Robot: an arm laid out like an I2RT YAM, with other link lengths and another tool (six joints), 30 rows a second.
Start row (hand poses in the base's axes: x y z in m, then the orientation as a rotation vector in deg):
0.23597, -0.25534, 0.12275, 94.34, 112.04, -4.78
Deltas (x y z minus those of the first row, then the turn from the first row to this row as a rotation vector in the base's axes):
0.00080, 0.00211, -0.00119, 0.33, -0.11, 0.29
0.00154, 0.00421, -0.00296, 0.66, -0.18, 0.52
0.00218, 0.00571, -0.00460, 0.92, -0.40, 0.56
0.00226, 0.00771, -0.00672, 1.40, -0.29, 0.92
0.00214, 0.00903, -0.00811, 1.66, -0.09, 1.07
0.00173, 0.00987, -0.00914, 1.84, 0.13, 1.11
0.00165, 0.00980, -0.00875, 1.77, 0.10, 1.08
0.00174, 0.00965, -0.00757, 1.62, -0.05, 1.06
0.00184, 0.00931, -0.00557, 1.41, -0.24, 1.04
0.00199, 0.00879, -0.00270, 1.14, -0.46, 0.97
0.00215, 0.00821, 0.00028, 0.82, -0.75, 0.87
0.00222, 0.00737, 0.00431, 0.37, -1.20, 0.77
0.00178, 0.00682, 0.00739, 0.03, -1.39, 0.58
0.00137, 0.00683, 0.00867, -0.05, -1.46, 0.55
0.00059, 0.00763, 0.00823, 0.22, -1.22, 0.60
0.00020, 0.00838, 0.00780, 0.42, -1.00, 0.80
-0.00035, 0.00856, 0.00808, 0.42, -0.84, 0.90
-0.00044, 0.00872, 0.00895, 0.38, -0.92, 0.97
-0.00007, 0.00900, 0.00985, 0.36, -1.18, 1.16
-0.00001, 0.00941, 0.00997, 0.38, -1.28, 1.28
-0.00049, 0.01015, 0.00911, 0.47, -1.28, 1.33
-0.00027, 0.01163, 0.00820, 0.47, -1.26, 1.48
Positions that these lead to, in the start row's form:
0.23677, -0.25323, 0.12156, 94.23, 112.31, -4.26
0.23751, -0.25113, 0.11979, 94.20, 112.55, -3.79
0.23815, -0.24963, 0.11815, 94.26, 112.51, -3.34
0.23823, -0.24763, 0.11603, 94.24, 113.04, -2.83
0.23811, -0.24631, 0.11464, 94.31, 113.40, -2.68
0.23770, -0.24547, 0.11361, 94.44, 113.66, -2.67
0.23762, -0.24554, 0.11400, 94.42, 113.59, -2.73
0.23771, -0.24569, 0.11518, 94.30, 113.41, -2.76
0.23781, -0.24603, 0.11718, 94.14, 113.18, -2.81
0.23796, -0.24655, 0.12005, 93.98, 112.87, -2.92
0.23812, -0.24713, 0.12303, 93.80, 112.46, -3.03
0.23819, -0.24797, 0.12706, 93.50, 111.89, -3.12
0.23775, -0.24852, 0.13014, 93.42, 111.48, -3.37
0.23734, -0.24851, 0.13142, 93.38, 111.38, -3.40
0.23656, -0.24771, 0.13098, 93.56, 111.69, -3.32
0.23617, -0.24696, 0.13055, 93.55, 112.08, -3.23
0.23562, -0.24678, 0.13083, 93.49, 112.28, -3.33
0.23553, -0.24662, 0.13170, 93.38, 112.26, -3.27
0.23590, -0.24634, 0.13260, 93.11, 112.21, -3.00
0.23596, -0.24593, 0.13272, 92.97, 112.24, -2.85
0.23548, -0.24519, 0.13186, 92.98, 112.31, -2.75
0.23570, -0.24371, 0.13095, 92.84, 112.44, -2.71

